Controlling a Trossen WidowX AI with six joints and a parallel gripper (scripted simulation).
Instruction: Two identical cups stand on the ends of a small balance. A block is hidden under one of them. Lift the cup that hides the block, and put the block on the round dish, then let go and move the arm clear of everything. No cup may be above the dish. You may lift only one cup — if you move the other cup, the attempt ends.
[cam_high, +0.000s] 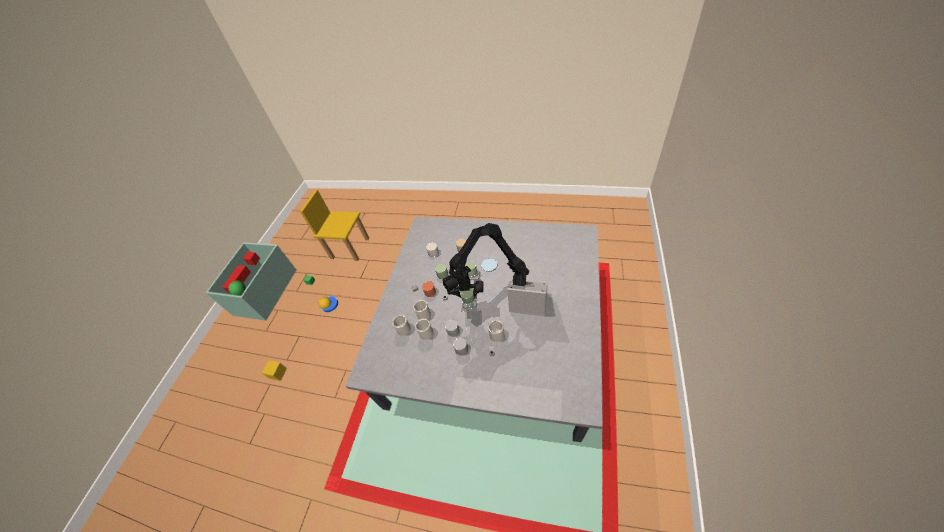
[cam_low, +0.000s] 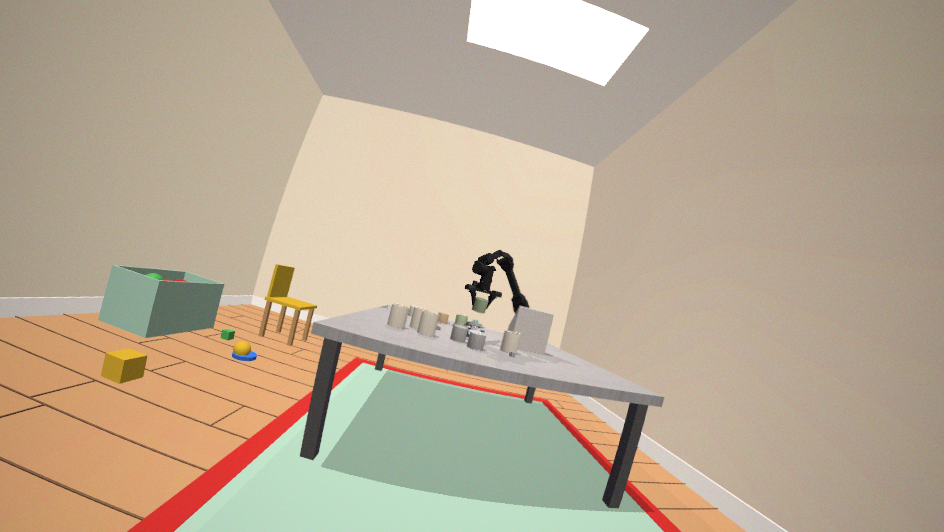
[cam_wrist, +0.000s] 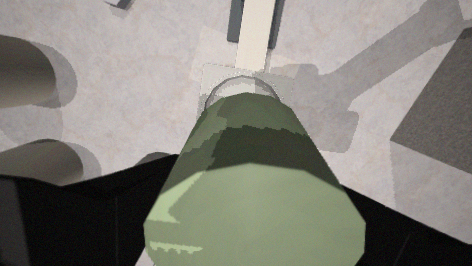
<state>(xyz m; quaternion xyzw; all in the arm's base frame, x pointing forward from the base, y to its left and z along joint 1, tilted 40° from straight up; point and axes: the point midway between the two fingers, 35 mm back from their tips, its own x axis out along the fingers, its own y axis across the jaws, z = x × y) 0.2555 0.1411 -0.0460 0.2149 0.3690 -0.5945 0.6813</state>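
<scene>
The pale mint block is 1 cm to the right of my gripper tip and 8 cm below it. The rest, counted from my gripper tip: pale blue round dish (2 cm behind, 36 cm to the right, 17 cm below); then orange cup (28 cm ahead, 11 cm to the right, 13 cm below).
</scene>
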